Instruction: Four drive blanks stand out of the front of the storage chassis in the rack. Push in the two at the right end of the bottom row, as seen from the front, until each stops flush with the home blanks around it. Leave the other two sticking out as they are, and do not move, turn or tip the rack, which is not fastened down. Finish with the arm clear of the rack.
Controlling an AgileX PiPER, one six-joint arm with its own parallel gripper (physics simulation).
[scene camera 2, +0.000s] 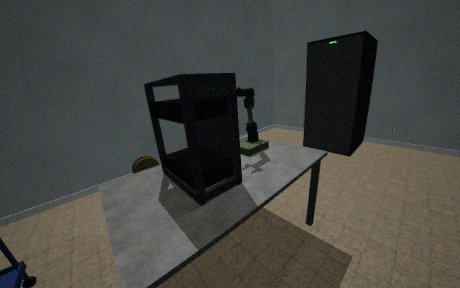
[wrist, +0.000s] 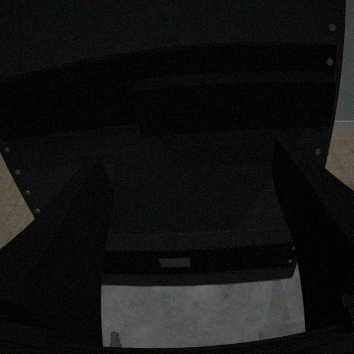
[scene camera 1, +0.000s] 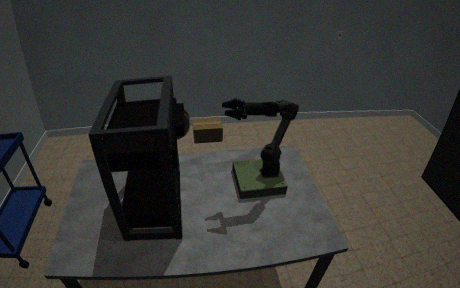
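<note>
The dark rack (scene camera 1: pixel 130 134) (scene camera 2: pixel 186 100) (wrist: pixel 200 242) stands upright on the table. Its front faces the arm. A dark block (scene camera 1: pixel 179 120) juts from the rack's upper front in scene camera 1. In the wrist view a very dark band (wrist: pixel 235 107) crosses the rack front, its right part seeming to stand out; single drive blanks cannot be told apart, nor how far each stands out. My gripper (scene camera 1: pixel 225 107) (wrist: pixel 188 164) is open and empty, level, in front of the rack and apart from it. In scene camera 2 the rack hides the gripper.
The arm stands on a green base (scene camera 1: pixel 260 188) (scene camera 2: pixel 255 146) on the grey table (scene camera 1: pixel 225 250) (scene camera 2: pixel 140 240) (wrist: pixel 200 315). A cardboard box (scene camera 1: pixel 207 132) is beyond the table's far edge. A blue cart (scene camera 1: pixel 25 202) stands left, a tall dark cabinet (scene camera 1: pixel 450 160) (scene camera 2: pixel 330 95) right.
</note>
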